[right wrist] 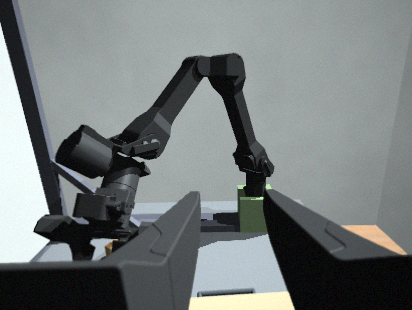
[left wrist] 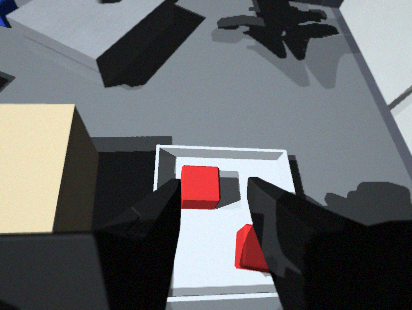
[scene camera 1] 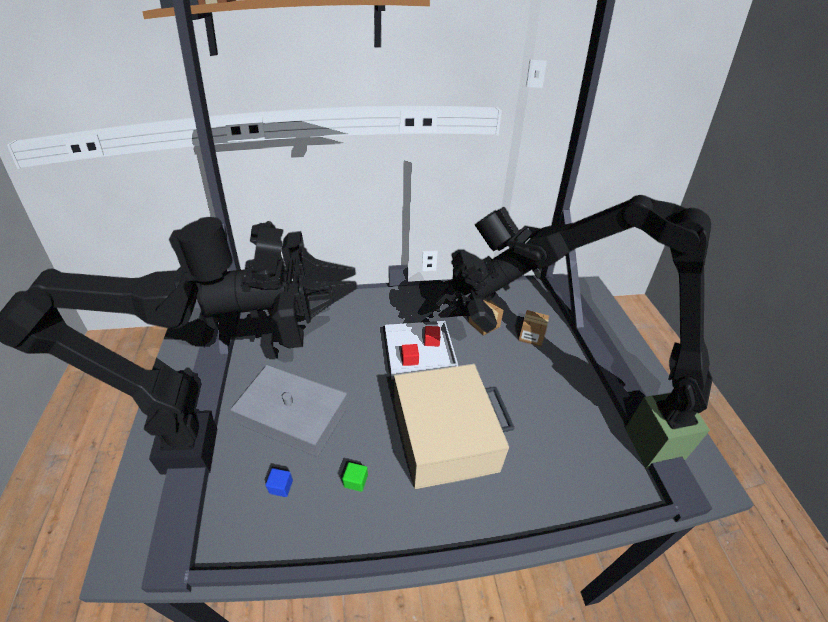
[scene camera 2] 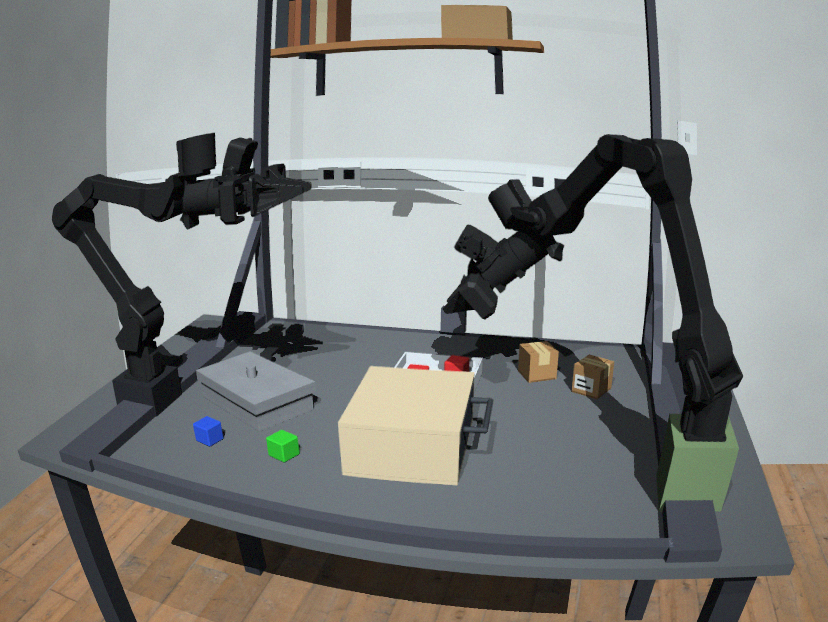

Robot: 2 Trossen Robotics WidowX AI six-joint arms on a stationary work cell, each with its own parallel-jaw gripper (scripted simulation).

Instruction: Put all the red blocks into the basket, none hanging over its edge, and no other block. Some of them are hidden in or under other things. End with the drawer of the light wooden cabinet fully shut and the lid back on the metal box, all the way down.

I see my left gripper (scene camera 2: 446, 307), my right gripper (scene camera 1: 356, 278) and a grey lid (scene camera 1: 304, 415).
The grey lid also shows in scene camera 2 (scene camera 2: 256, 384). My left gripper shows as well in the left wrist view (left wrist: 214, 187) and in scene camera 1 (scene camera 1: 438, 310). My right gripper also shows in the right wrist view (right wrist: 231, 199) and in scene camera 2 (scene camera 2: 307, 187). The right wrist view does not show the grey lid: it is out of frame.
